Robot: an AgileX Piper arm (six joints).
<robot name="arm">
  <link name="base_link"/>
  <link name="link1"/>
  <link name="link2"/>
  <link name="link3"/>
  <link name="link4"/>
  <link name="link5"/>
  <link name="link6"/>
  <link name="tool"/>
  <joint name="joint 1" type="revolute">
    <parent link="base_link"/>
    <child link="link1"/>
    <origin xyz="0 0 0.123" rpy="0 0 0"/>
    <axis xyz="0 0 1"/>
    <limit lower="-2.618" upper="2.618"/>
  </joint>
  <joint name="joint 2" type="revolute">
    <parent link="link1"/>
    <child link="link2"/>
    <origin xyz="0 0 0" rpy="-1.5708 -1.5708 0"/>
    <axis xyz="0 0 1"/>
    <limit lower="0" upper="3.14"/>
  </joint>
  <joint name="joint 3" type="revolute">
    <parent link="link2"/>
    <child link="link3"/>
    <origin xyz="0.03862 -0.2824 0" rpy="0 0 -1.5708"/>
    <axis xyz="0 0 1"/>
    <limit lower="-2.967" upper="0"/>
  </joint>
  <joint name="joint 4" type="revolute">
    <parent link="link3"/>
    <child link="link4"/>
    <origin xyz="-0.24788 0.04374 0" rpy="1.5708 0 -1.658"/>
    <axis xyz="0 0 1"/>
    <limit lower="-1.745" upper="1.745"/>
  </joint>
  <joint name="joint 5" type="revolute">
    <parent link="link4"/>
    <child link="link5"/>
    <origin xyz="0 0 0" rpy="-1.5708 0 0"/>
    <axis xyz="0 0 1"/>
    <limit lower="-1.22" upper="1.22"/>
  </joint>
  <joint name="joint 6" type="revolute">
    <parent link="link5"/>
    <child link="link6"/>
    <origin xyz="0 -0.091 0" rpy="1.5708 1.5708 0"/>
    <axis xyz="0 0 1"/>
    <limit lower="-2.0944" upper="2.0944"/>
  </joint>
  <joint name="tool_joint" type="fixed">
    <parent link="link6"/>
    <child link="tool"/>
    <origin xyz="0 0 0" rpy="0 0 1.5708"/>
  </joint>
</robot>
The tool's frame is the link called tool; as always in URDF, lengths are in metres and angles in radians.
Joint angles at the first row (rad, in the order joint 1, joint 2, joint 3, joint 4, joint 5, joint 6):
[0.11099, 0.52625, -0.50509, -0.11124, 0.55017, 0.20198]
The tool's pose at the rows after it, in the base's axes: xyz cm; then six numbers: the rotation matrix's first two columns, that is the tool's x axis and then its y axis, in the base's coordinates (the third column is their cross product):
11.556, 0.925, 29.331, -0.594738, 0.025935, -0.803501, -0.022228, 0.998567, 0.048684
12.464, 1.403, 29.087, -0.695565, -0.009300, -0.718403, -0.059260, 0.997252, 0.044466
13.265, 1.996, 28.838, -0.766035, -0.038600, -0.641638, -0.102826, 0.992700, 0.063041
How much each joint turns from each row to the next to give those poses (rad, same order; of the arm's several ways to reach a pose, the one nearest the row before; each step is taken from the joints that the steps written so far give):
[0.00608, 0.09405, -0.05491, 0.03434, 0.11417, -0.04592]
[0.00573, 0.08014, -0.04330, 0.05542, 0.09327, -0.06440]
[0.00416, 0.06907, -0.03412, 0.06637, 0.06880, -0.06332]

